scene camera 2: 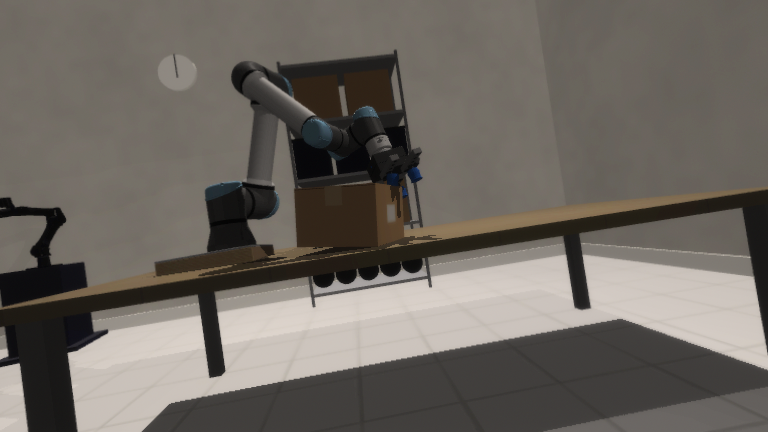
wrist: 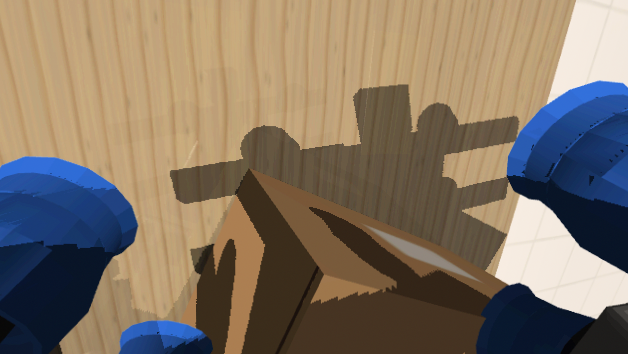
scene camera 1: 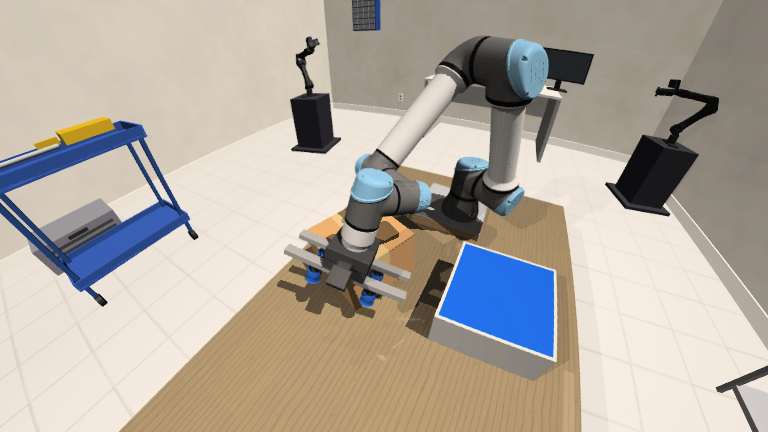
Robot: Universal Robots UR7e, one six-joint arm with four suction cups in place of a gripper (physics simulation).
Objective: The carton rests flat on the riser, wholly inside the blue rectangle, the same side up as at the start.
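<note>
The brown carton [scene camera 1: 405, 252] [scene camera 2: 338, 217] [wrist: 305, 230] stands flat on the table at the left of the riser, turned at an angle, with a white label on one side. My gripper [scene camera 1: 344, 275] [scene camera 2: 402, 180] is tilted over the carton's near corner. Its suction is off, so it is open and holds nothing. The front blue cups hang out past the carton's sides. Whether the rear cups touch the carton cannot be told. The pale grey riser [scene camera 1: 483, 346] stands at the right, with the blue rectangle [scene camera 1: 502, 295] bare on its top. The riser does not show in the wrist view.
The wooden table [scene camera 1: 300, 376] [scene camera 2: 537, 217] [wrist: 125, 75] carries the arm's base behind the carton and riser. Its left edge lies close beside the carton. A blue cart [scene camera 1: 128, 241] and black pedestals [scene camera 1: 313, 120] [scene camera 1: 652, 177] stand on the floor. A shelf rack [scene camera 2: 338, 62] is in the background.
</note>
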